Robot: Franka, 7 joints.
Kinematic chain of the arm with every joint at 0, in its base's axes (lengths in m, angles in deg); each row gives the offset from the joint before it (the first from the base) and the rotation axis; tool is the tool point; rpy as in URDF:
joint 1: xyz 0 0 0.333 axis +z
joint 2: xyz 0 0 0 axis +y
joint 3: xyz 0 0 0.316 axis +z
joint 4: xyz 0.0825 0 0 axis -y
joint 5: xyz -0.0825 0 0.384 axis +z
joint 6: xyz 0 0 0 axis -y
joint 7: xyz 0.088 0 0 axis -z
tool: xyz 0 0 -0.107 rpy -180 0 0
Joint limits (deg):
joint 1: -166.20..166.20
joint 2: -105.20..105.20
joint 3: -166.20..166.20
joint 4: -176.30..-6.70
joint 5: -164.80..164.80
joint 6: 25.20..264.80
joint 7: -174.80..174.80
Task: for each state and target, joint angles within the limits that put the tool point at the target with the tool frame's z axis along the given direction. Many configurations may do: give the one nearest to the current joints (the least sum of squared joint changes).
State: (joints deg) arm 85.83 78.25 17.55 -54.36 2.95 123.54 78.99
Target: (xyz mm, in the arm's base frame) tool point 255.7 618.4 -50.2 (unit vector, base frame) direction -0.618 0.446 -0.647
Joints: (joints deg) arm 43.79 77.60 28.54 -77.46 38.90 143.80 78.99
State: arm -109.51 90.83 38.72 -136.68 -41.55 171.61 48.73
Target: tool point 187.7 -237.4 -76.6 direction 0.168 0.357 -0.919
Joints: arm -83.85 62.46 10.68 -141.30 -43.93 186.59 48.73
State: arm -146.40 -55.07 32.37 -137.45 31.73 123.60 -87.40
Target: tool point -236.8 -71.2 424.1 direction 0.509 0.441 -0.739
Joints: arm -166.20 -40.42 8.22 -152.34 -10.25 72.76 -87.40
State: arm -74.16 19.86 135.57 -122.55 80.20 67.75 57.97
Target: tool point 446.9 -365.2 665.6 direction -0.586 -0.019 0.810
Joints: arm -93.27 75.64 102.72 -92.90 104.70 65.68 57.97
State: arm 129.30 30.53 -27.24 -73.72 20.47 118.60 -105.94
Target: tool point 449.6 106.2 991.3 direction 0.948 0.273 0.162
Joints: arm 75.65 -9.44 -53.90 -70.52 -17.60 164.30 -105.94
